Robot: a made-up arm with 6 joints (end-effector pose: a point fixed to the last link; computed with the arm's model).
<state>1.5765 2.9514 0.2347 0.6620 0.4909 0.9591</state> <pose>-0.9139 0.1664 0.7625 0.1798 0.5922 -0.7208 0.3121</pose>
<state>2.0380 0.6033 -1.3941 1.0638 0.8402 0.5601</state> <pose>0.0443 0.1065 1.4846 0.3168 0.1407 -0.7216 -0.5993</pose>
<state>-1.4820 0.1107 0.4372 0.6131 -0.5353 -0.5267</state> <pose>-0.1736 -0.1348 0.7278 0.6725 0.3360 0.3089 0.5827</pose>
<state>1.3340 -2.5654 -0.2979 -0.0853 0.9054 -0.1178</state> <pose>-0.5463 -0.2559 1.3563 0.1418 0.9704 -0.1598 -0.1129</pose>
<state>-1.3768 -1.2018 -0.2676 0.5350 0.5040 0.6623</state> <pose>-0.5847 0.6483 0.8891 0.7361 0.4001 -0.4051 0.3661</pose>
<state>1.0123 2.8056 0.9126 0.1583 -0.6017 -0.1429</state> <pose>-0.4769 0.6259 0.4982 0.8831 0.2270 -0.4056 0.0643</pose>
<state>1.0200 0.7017 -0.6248 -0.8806 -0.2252 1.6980</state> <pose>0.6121 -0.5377 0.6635 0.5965 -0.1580 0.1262 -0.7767</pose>
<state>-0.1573 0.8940 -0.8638 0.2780 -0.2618 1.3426</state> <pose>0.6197 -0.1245 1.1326 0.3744 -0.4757 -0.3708 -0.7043</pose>
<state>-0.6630 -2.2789 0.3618 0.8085 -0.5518 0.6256</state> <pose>-0.6265 0.1247 0.3449 0.7567 -0.1711 -0.1664 0.6087</pose>
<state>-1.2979 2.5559 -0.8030 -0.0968 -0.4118 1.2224</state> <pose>0.9799 0.2658 0.8460 0.5505 -0.4541 -0.4686 -0.5208</pose>
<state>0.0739 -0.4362 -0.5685 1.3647 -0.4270 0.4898</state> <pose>0.3539 -0.0473 0.4919 0.2949 -0.4924 -0.2050 -0.7928</pose>
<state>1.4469 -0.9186 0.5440 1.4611 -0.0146 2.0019</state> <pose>-0.2399 0.9313 0.8645 0.9100 -0.0372 0.3114 0.2713</pose>
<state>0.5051 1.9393 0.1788 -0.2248 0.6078 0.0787</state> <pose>0.4898 0.6508 1.0665 0.4689 -0.0646 -0.7792 -0.4109</pose>
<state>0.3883 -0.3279 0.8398 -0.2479 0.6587 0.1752</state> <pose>-0.2676 -0.3438 0.3081 0.2904 -0.8197 0.0404 -0.4921</pose>
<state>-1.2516 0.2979 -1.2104 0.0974 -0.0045 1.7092</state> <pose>-0.2338 0.2456 1.5956 0.5057 0.5804 0.1255 0.6258</pose>
